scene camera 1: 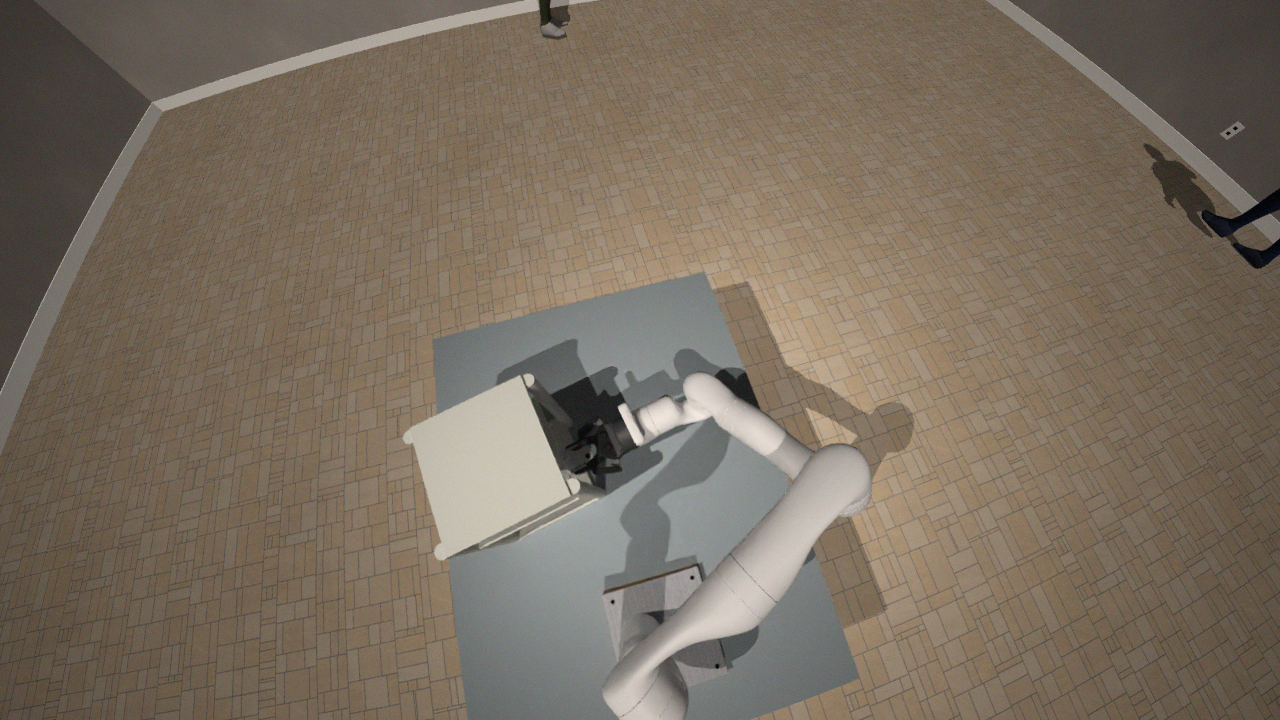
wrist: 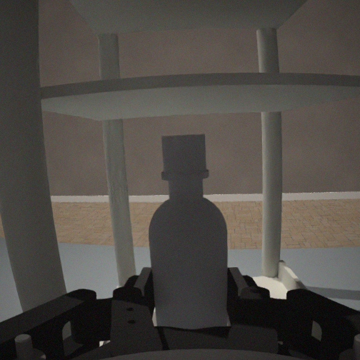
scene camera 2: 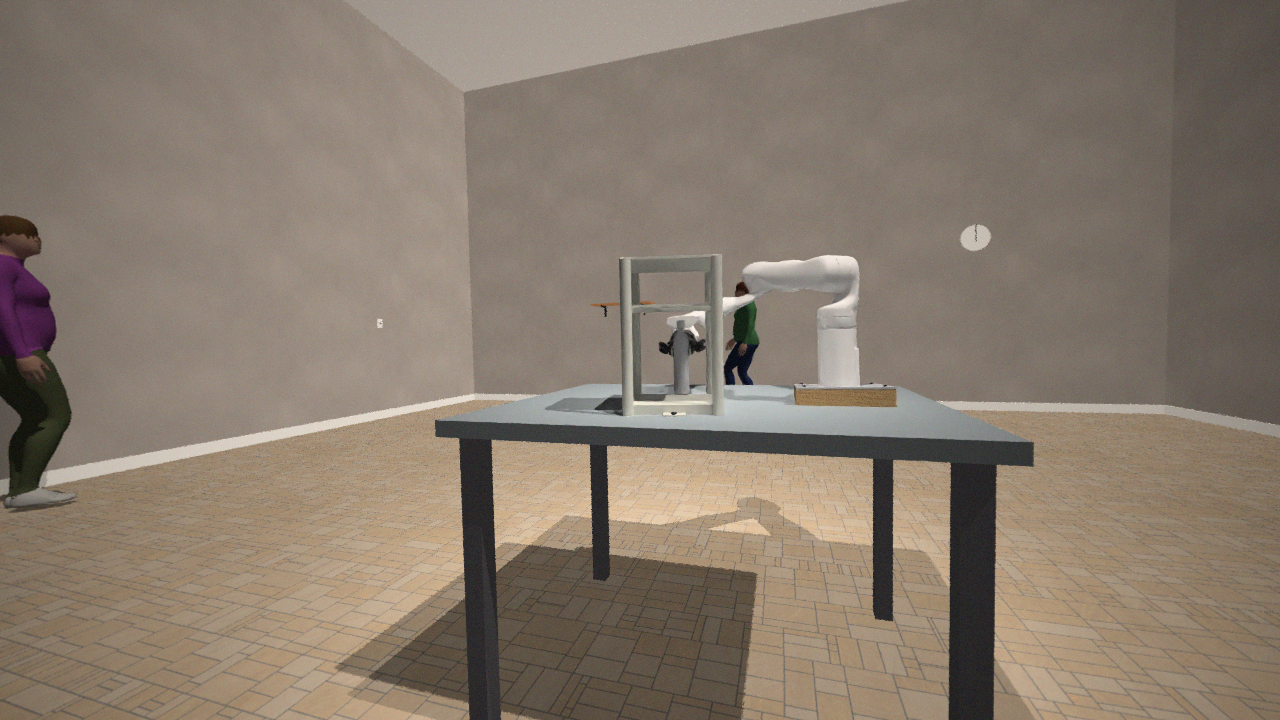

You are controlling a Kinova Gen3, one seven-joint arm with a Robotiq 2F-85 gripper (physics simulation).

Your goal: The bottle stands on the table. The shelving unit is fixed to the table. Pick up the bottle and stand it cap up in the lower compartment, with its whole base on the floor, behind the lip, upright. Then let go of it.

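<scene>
The grey bottle is upright, cap up. My gripper is shut on its body, one finger on each side. In the first scene view they are at the open side of the shelving unit, close to its edge. In the wrist view the cap shows below the underside of the middle shelf. In the second scene view the bottle's base appears just above the unit's floor. The gripper hides the base and the near lip in the wrist view.
A near post of the unit stands close on the left in the wrist view. The unit's top board is above. The unit stands on the blue-grey table. The arm's base plate is on the same table.
</scene>
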